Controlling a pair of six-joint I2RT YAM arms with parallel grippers.
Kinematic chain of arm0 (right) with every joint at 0, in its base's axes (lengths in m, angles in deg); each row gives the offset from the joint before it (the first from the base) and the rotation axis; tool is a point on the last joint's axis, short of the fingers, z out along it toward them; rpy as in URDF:
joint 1: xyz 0 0 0.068 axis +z
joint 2: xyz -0.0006 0.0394 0.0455 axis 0.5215 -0.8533 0
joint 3: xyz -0.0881 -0.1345 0.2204 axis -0.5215 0.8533 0
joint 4: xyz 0.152 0.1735 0.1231 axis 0.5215 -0.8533 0
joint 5: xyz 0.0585 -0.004 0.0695 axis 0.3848 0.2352 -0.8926
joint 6: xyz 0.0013 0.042 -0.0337 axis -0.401 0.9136 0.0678
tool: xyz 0 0 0 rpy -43.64 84.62 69.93
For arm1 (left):
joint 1: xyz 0 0 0.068 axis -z
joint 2: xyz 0.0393 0.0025 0.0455 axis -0.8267 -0.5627 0
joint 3: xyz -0.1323 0.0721 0.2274 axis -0.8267 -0.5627 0
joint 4: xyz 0.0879 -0.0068 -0.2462 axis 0.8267 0.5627 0
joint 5: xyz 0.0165 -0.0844 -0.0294 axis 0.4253 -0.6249 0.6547
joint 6: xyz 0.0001 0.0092 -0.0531 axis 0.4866 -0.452 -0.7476
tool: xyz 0 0 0 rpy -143.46 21.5 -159.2
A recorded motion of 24 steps. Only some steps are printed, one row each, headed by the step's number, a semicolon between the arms.
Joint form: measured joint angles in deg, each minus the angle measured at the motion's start. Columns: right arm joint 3, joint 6, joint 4, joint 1, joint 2, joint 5; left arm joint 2, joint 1, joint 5, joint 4, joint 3, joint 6.
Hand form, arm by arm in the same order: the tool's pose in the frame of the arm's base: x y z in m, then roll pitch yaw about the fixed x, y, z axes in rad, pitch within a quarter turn. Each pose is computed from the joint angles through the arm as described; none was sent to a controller.
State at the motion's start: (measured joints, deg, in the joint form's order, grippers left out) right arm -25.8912 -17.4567 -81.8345 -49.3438 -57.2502 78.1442; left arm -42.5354 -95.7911 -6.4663 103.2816 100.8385 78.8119
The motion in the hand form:
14: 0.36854 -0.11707 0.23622 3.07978 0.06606 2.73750; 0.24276 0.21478 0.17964 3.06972 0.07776 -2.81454
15: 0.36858 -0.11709 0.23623 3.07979 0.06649 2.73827; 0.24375 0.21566 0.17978 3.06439 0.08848 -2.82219
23: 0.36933 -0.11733 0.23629 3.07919 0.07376 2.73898; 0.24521 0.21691 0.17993 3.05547 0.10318 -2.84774
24: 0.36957 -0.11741 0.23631 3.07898 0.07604 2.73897; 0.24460 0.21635 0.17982 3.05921 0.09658 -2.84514
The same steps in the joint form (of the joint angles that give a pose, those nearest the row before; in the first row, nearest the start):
14: 0.00 -0.13 0.48 0.00 0.00 0.02; 0.00 -1.22 0.07 -9.90 -0.13 9.86
15: 0.00 -0.18 0.50 0.00 0.00 0.02; 0.00 -1.22 0.07 -10.60 -0.13 10.27
23: 0.00 -0.22 0.92 0.00 0.00 0.02; 0.00 -1.23 0.02 -11.65 -0.15 11.69
24: 0.00 -0.22 1.05 0.00 0.00 0.02; 0.00 -1.22 0.00 -11.21 -0.15 11.56

